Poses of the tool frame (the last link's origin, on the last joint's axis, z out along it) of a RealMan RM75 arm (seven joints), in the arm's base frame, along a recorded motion.
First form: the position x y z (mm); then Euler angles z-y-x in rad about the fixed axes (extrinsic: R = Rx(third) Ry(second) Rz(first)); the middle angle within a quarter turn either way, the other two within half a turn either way.
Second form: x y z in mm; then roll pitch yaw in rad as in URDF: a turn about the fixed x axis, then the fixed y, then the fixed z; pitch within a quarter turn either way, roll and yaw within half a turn. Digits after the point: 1 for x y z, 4 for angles.
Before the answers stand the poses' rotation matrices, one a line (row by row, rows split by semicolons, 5 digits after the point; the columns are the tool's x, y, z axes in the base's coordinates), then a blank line. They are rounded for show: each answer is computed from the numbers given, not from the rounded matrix.
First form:
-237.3 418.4 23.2 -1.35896 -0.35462 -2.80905
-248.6 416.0 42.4 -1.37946 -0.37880 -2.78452
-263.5 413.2 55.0 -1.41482 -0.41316 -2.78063
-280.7 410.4 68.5 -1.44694 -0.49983 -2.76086
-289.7 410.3 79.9 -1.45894 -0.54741 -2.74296
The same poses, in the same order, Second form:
0.19717 0.91682 -0.34723; 0.94792 -0.08792 0.30614; 0.25014 -0.38951 -0.88640
0.17669 0.91215 -0.36981; 0.94441 -0.05128 0.32475; 0.27726 -0.40663 -0.87050
0.14227 0.90474 -0.40151; 0.94623 -0.00525 0.32346; 0.29054 -0.42594 -0.85684
0.10843 0.87094 -0.47928; 0.94328 0.06204 0.32614; 0.31378 -0.48746 -0.81482
0.09531 0.84854 -0.52048; 0.93838 0.09789 0.33144; 0.33219 -0.52000 -0.78693

-237.3 418.4 23.2 -2.7276 -0.2528 1.3657
-248.6 416.0 42.4 -2.7046 -0.2809 1.3858
-263.5 413.2 55.0 -2.6803 -0.2948 1.4216
-280.7 410.4 68.5 -2.6025 -0.3192 1.4564
-289.7 410.3 79.9 -2.5577 -0.3386 1.4696

